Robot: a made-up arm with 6 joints.
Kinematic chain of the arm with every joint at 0, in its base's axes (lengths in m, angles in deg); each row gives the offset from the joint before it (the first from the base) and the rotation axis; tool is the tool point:
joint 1: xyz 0 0 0.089 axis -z
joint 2: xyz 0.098 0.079 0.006 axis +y
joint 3: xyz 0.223 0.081 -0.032 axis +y
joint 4: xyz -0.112 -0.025 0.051 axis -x
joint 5: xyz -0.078 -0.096 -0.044 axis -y
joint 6: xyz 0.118 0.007 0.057 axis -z
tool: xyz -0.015 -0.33 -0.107
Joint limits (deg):
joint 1: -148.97..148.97
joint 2: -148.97..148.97
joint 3: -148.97..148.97
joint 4: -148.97..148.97
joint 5: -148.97..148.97
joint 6: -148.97..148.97
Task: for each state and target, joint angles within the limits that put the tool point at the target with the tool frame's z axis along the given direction. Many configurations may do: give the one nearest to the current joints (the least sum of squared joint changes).
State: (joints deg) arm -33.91 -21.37 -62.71 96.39 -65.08 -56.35
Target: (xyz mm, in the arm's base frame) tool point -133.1 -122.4 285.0 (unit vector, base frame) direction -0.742 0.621 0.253
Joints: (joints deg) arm -62.84 -43.88 -49.62 103.63 -13.85 -35.31
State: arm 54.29 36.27 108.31 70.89 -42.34 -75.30
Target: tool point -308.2 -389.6 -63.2 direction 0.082 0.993 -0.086
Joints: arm 81.15 50.56 131.79 61.74 -74.61 -80.74
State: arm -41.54 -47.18 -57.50 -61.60 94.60 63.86
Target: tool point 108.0 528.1 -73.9 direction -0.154 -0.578 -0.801
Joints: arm -56.17 -34.11 -64.20 -16.01 45.33 104.67
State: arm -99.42 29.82 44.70 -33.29 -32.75 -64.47
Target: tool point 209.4 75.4 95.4 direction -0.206 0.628 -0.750
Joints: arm -109.82 -1.99 71.91 -3.02 -68.67 -32.55
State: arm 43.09 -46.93 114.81 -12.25 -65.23 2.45
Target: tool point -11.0 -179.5 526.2 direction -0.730 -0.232 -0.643
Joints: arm 87.49 -24.66 145.39 -55.92 -26.78 25.61
